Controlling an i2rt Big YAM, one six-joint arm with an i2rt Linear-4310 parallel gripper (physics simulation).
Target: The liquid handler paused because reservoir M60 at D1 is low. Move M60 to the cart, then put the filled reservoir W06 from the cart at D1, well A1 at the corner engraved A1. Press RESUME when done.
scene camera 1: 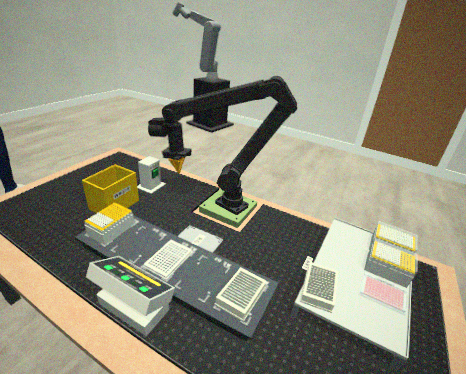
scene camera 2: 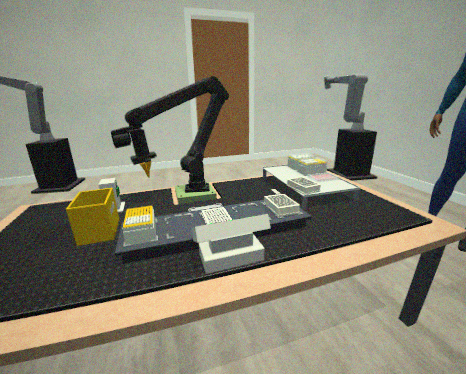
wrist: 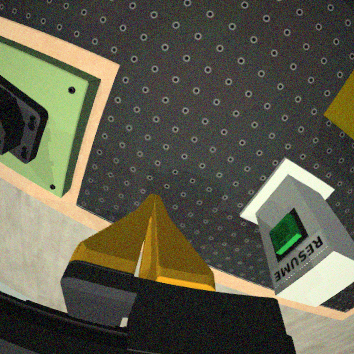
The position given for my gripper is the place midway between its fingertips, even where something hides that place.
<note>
My gripper [wrist: 152,201] is shut and holds nothing. A pink plate [scene camera 1: 375,289] rests on a white cart platform [scene camera 1: 345,248].
The white cart platform is seen too in scene camera 2 [scene camera 2: 282,173]. The wrist view misses the pink plate: it is out of frame.
</note>
